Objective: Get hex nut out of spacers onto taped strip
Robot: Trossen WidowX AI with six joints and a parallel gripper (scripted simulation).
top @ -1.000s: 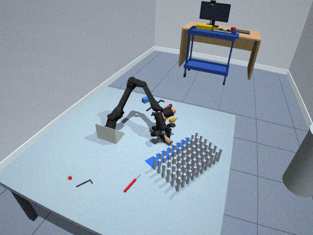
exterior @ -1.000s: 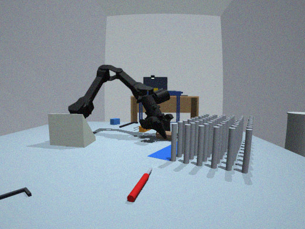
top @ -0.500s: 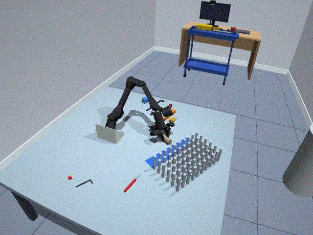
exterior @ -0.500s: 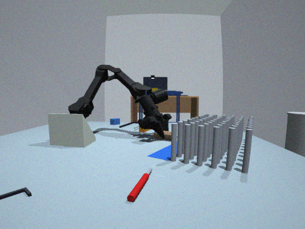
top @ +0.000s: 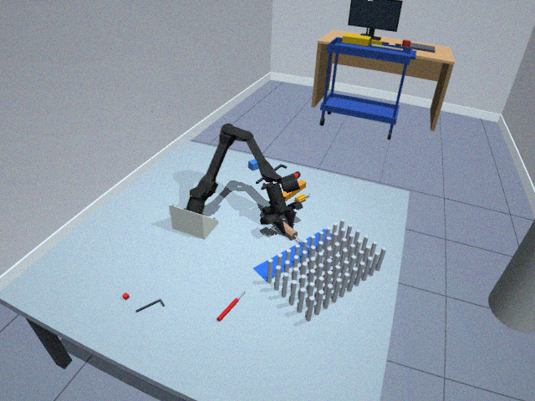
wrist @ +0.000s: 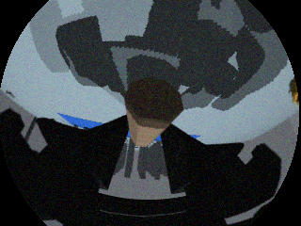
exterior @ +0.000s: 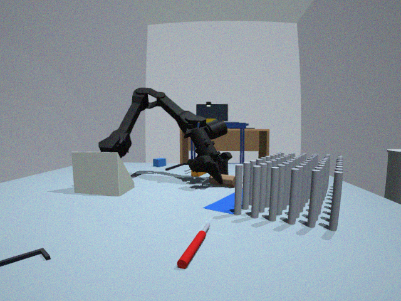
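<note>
My gripper tip is 90 mm short of the pick tool and 40 mm to the left of it. From my gripper tip the other things lie so: orange block (250 mm to the left, 120 mm behind); red-handled screwdriver (400 mm to the right, 10 mm ahead); blue taped strip (80 mm to the right, 80 mm ahead, 10 mm below).
</note>
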